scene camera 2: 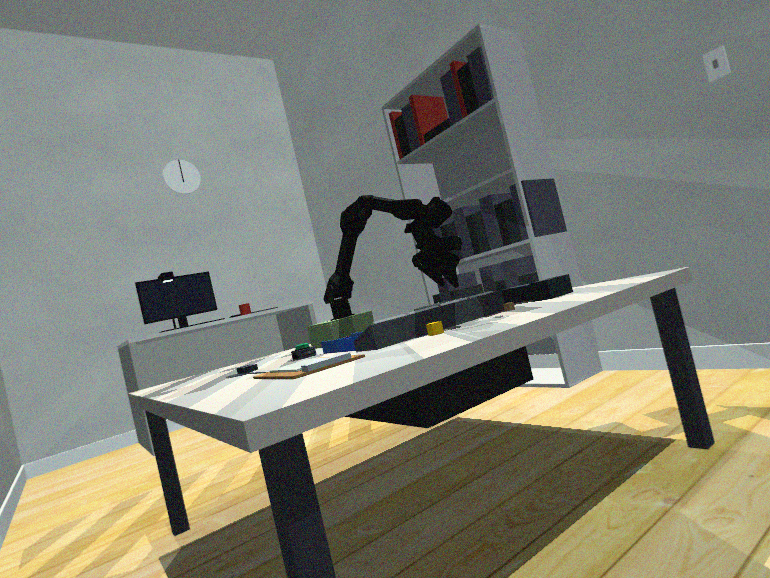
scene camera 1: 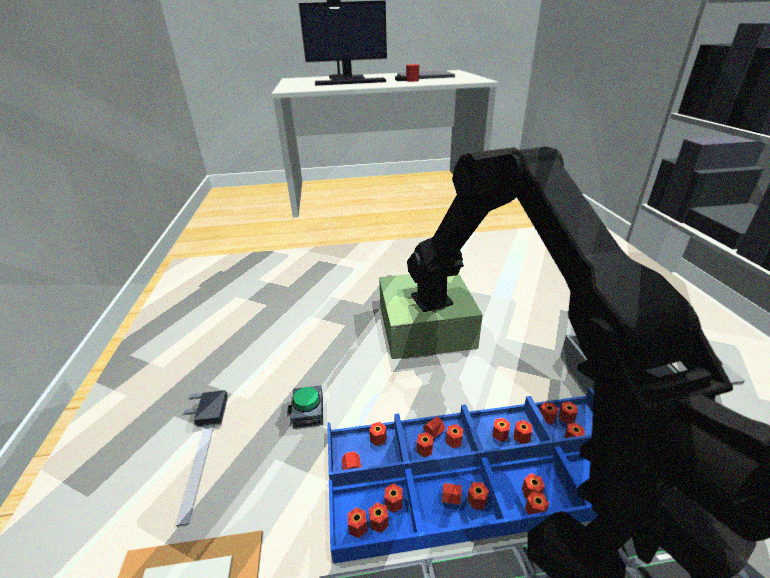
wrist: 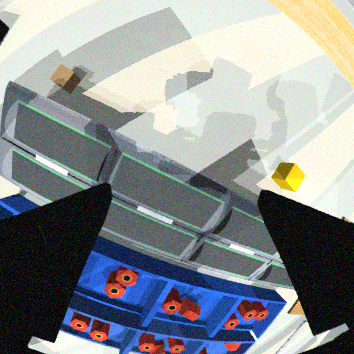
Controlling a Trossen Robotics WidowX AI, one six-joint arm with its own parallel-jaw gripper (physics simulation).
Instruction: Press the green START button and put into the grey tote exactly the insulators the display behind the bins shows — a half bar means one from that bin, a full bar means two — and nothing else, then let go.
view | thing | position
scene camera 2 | my gripper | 450,286
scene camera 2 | wooden board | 329,362
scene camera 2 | display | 376,336
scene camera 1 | grey hand tool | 211,407
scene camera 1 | wooden board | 246,547
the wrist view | my gripper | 187,194
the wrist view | display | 119,143
